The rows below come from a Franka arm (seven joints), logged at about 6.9 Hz.
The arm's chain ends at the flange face. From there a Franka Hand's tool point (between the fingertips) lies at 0.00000 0.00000 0.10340 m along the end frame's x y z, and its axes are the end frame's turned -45 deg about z.
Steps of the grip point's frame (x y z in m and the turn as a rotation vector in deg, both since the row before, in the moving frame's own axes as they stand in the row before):
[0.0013, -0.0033, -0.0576, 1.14, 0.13, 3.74]
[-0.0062, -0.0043, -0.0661, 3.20, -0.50, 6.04]
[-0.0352, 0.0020, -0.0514, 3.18, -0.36, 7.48]
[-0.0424, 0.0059, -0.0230, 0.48, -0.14, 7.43]
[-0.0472, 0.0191, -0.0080, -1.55, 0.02, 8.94]
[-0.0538, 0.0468, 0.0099, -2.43, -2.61, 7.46]
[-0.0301, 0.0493, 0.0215, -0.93, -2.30, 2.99]
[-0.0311, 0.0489, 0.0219, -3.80, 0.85, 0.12]
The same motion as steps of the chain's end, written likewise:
[-0.0002, -0.0016, -0.0576, 0.90, -0.71, 3.74]
[-0.0029, 0.0050, -0.0659, 1.91, -2.62, 6.04]
[-0.0192, 0.0302, -0.0512, 1.99, -2.50, 7.48]
[-0.0250, 0.0346, -0.0230, 0.24, -0.44, 7.43]
[-0.0217, 0.0448, -0.0080, -1.08, 1.11, 8.94]
[-0.0043, 0.0647, 0.0101, -3.56, -0.13, 7.46]
[0.0154, 0.0521, 0.0216, -2.28, -0.97, 2.99]
[0.0067, 0.0528, 0.0221, -2.09, 3.29, 0.12]

